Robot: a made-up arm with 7 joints.
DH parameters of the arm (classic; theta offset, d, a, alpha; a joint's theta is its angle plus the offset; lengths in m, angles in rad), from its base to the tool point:
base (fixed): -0.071 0 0 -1.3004
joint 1: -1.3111 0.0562 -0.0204 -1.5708
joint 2: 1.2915 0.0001 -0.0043 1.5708
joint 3: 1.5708 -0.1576 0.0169 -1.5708
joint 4: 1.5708 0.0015 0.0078 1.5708
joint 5: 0 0.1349 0 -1.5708
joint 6: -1.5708 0 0.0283 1.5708
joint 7: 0 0 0 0
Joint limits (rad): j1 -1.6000..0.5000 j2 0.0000..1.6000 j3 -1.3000..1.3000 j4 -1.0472..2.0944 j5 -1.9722..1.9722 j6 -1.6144..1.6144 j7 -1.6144..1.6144
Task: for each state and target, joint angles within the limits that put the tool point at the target. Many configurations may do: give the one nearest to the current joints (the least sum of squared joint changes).
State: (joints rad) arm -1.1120 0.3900 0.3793 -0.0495 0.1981 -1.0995 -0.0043
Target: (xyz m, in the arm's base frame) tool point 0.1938 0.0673 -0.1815
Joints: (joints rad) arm -0.4060 0.0091 0.1780 0.4079 0.2466 -1.0806 -0.0043
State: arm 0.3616 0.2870 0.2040 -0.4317 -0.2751 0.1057 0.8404
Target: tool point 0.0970 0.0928 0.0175
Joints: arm -0.3255 0.7780 0.3531 -1.0472 -0.2419 -0.3405 0.8404
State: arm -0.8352 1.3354 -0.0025 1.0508 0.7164 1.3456 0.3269
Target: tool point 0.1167 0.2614 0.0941
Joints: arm -0.6151 1.3317 0.6838 0.1140 0.9791 1.6144 0.3269
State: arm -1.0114 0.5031 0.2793 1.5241 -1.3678 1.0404 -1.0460
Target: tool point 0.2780 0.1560 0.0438
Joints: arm -1.2972 0.7175 0.3382 0.5960 -1.5618 1.3106 -1.0460
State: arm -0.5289 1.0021 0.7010 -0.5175 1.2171 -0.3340 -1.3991
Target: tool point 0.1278 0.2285 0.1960
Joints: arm -1.4976 1.3498 0.4214 0.3435 1.2548 -0.2072 -1.3991
